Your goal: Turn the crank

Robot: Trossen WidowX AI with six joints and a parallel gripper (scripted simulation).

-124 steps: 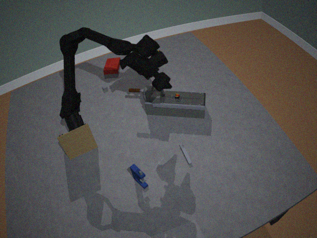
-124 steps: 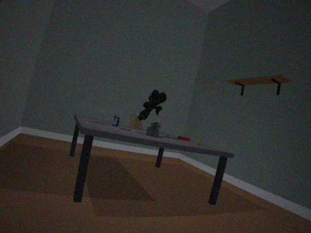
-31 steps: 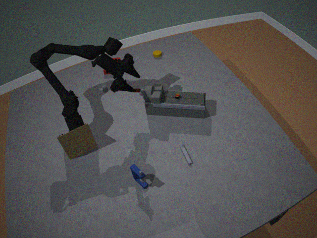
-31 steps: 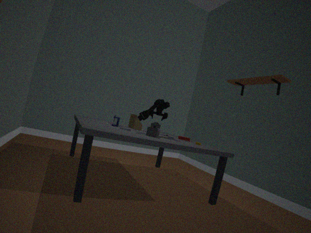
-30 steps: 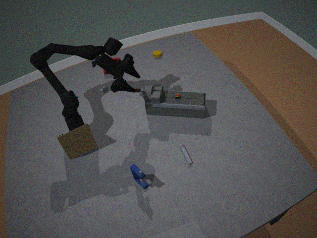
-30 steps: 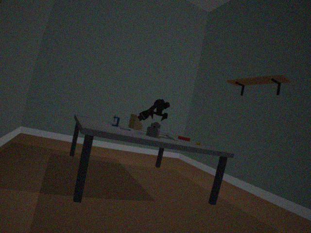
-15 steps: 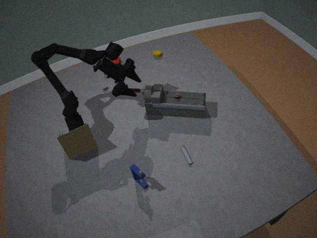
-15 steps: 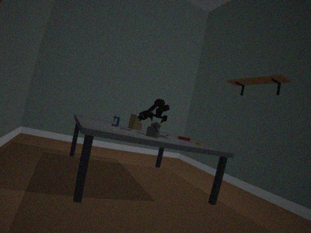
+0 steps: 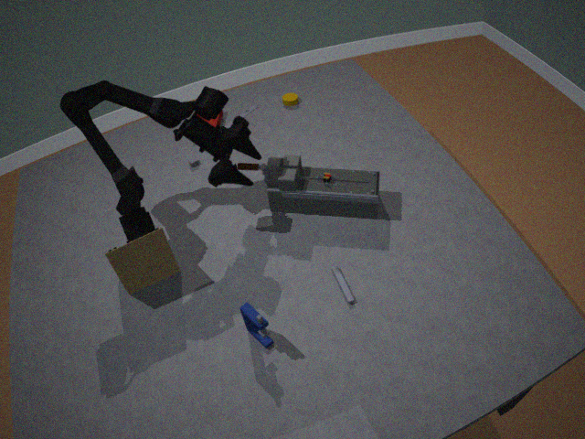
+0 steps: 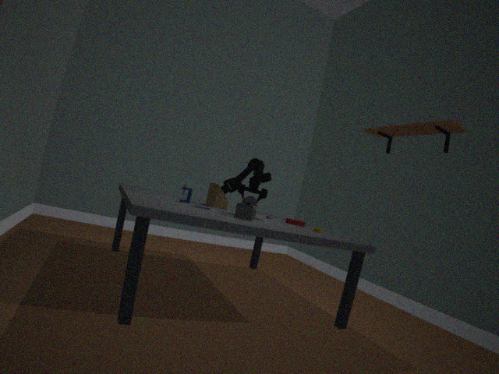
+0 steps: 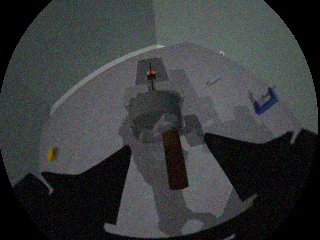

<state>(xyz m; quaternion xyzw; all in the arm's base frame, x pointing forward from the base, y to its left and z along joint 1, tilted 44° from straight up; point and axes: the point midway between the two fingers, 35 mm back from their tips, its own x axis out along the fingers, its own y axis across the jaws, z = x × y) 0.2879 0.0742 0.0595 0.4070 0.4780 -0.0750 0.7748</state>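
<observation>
My gripper tip is now 2 cm below the brown crank handle, 2 cm past it and 1 cm to the right of it. The rest, counted from my gripper tip: grey bar: 32 cm to the right, 9 cm below, 7 cm ahead; red pointer: 15 cm ahead, 8 cm to the right, 2 cm below; small grey block: 23 cm to the left, 13 cm behind, 9 cm below.
</observation>
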